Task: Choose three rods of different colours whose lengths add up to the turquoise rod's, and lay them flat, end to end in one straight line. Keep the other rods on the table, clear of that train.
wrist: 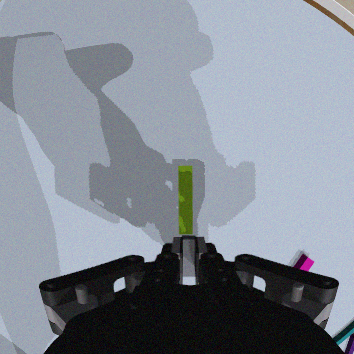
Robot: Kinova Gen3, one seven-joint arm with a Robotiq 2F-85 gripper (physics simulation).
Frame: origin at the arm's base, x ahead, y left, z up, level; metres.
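Where they show: gripper, between the fingertips: (188, 248).
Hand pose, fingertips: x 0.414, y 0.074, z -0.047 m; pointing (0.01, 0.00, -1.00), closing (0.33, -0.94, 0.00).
Observation:
Things, the pixels of their centre, and the offset from my fingertips. "*": a spot on its surface instead. Level surfaces: height alone.
- narrow grey rod, middle of its body: (188, 255) 0.002 m right, 0.005 m back, 0.002 m up
- lime green rod, middle of its body: (185, 199) 0.014 m left, 0.034 m ahead, 0.005 m down
- magenta rod, middle of its body: (301, 266) 0.103 m right, 0.009 m ahead, 0.005 m down
- turquoise rod, a spot on its surface: (345, 332) * 0.225 m right, 0.062 m back, 0.003 m down
- purple rod, middle of its body: (349, 349) 0.269 m right, 0.096 m back, 0.005 m down
- pale blue table top, height of its surface: 0.010 m down
- curved brown rim, a spot on its surface: (331, 19) * 0.082 m right, 0.269 m ahead, 0.010 m down
My gripper (188, 248) is at the lower middle of the wrist view, its fingers nearly together. They are shut on a narrow grey rod (188, 257), which points up the view; its ends and full length are hard to make out. A lime green rod (185, 202) lies flat in my shadow just beyond the fingertips, nearly in line with the grey rod. A magenta rod (304, 262) shows in part at the right, behind the right finger linkage. Part of a turquoise rod (345, 332) shows at the lower right edge, with part of a purple rod (351, 345) beside it.
The pale blue table top (280, 125) has a curved brown rim (332, 17) at the upper right. Shadows of the arm and gripper cover much of the left and middle. The black gripper body hides the bottom middle.

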